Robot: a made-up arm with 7 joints.
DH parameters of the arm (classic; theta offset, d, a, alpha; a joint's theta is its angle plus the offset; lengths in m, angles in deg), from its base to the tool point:
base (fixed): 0 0.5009 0 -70
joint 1: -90 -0.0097 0.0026 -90
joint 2: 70 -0.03 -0.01 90
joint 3: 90 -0.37 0.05 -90
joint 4: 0 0.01 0 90
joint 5: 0 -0.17 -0.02 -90
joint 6: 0 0.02 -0.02 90
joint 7: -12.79 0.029 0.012 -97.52
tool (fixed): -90.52 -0.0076 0 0
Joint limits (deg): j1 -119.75..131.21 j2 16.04..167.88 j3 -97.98..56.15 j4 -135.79..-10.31 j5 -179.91..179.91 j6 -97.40..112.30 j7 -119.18..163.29
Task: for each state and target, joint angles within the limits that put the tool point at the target. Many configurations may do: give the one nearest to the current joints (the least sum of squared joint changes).
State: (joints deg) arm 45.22 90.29 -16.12 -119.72 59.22 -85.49 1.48
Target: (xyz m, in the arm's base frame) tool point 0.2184 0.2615 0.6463
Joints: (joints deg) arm 16.82 125.27 9.40 -117.44 54.63 -84.69 2.75
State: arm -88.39 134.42 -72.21 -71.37 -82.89 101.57 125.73
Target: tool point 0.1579 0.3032 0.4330
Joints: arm -57.47 102.11 -97.46 -103.01 -85.17 104.36 126.10
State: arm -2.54 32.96 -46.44 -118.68 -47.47 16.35 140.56
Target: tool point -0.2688 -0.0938 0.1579
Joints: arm 49.66 16.04 -84.45 -81.60 -30.05 3.47 143.74
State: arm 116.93 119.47 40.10 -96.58 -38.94 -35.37 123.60
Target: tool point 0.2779 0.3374 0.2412
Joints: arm 131.21 152.28 34.18 -64.42 -25.52 -53.35 131.58
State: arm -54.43 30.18 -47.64 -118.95 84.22 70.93 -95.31
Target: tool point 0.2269 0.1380 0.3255
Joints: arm -31.89 53.87 -48.49 -129.58 84.51 69.31 -95.09
